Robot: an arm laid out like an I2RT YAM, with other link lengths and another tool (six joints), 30 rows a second.
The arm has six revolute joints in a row. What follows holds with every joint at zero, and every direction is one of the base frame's.
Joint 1 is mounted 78.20 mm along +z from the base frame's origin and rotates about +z.
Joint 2 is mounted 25.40 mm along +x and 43.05 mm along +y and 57.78 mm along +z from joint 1 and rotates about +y.
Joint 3 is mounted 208.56 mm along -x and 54.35 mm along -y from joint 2 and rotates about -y.
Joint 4 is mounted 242.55 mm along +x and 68.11 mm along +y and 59.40 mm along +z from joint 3 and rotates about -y.
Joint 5 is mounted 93.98 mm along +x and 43.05 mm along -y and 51.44 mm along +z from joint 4 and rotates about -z.
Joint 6 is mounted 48.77 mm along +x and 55.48 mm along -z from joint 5 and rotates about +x.
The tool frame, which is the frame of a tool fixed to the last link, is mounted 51.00 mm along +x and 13.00 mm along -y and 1.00 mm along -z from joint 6; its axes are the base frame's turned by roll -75.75, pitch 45.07 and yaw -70.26 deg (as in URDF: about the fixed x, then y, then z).
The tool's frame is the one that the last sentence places.
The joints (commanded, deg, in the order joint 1, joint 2, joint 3, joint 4, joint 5, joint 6), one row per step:
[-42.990, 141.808, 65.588, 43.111, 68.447, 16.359]
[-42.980, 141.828, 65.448, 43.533, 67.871, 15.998]
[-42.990, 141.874, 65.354, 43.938, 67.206, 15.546]
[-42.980, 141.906, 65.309, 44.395, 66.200, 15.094]
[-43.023, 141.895, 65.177, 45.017, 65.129, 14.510]
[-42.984, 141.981, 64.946, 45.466, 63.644, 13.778]
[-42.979, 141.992, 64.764, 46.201, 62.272, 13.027]
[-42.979, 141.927, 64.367, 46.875, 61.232, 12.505]
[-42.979, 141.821, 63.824, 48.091, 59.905, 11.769]
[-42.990, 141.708, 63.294, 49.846, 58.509, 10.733]
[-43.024, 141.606, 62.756, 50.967, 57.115, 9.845]
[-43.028, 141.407, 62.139, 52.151, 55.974, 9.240]
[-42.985, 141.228, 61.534, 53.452, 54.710, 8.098]
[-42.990, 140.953, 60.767, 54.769, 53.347, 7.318]
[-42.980, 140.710, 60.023, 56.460, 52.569, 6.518]
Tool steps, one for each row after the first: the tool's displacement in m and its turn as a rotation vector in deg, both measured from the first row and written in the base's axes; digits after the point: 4 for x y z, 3 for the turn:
[0.0007, -0.0002, -0.0004, 0.197, -0.083, 0.566]
[0.0014, -0.0006, -0.0009, 0.458, -0.118, 1.209]
[0.0031, -0.0014, -0.0013, 0.764, -0.356, 2.165]
[0.0044, -0.0023, -0.0014, 1.049, -0.579, 3.159]
[0.0061, -0.0024, -0.0032, 1.791, -0.547, 4.624]
[0.0081, -0.0031, -0.0036, 2.184, -0.736, 5.980]
[0.0089, -0.0030, -0.0042, 2.499, -0.866, 7.000]
[0.0102, -0.0030, -0.0041, 2.655, -1.192, 8.334]
[0.0121, -0.0036, -0.0028, 2.492, -1.624, 9.812]
[0.0133, -0.0037, -0.0028, 2.725, -1.729, 11.230]
[0.0142, -0.0034, -0.0021, 2.700, -2.048, 12.400]
[0.0157, -0.0030, -0.0011, 2.767, -1.963, 13.861]
[0.0167, -0.0024, -0.0002, 2.762, -2.193, 15.289]
[0.0171, -0.0018, 0.0020, 2.282, -2.437, 16.224]

